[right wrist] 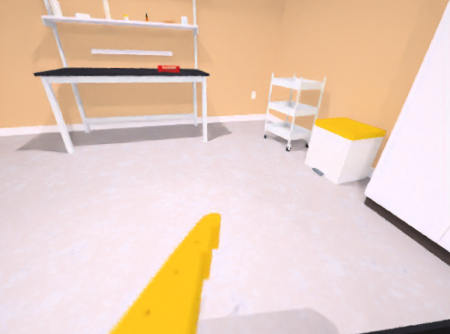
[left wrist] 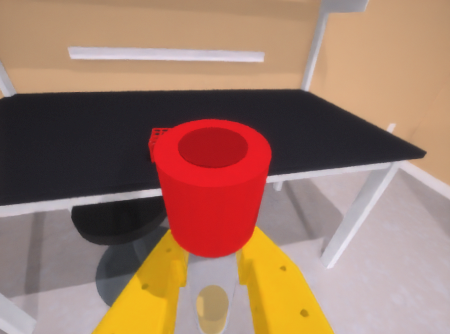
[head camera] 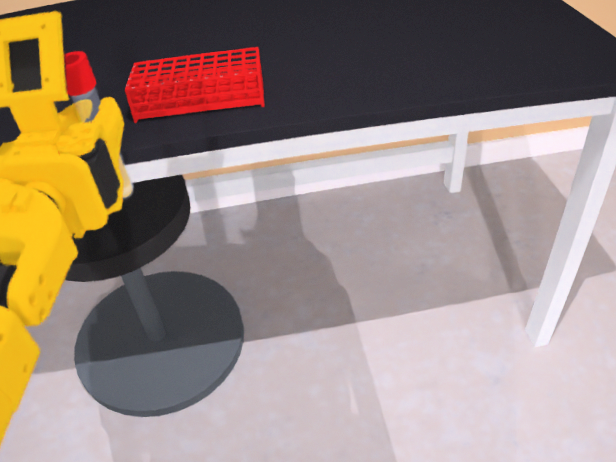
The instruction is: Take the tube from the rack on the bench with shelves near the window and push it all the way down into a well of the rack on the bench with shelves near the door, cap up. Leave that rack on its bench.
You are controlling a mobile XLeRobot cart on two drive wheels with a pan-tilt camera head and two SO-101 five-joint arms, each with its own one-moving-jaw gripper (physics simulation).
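My left gripper is shut on the tube, which has a red cap on top and a clear body with yellowish content. In the head camera the tube is left of a red rack, whose wells show no tube. This rack sits near the front edge of a black-topped bench; in the left wrist view the cap hides most of the rack. My right gripper shows one notched jaw and is open and empty. Another red rack stands on a far bench with shelves.
A round black stool stands under the near bench's front edge. The right wrist view shows a white cart, a white bin with a yellow lid and a tall white cabinet at the right.
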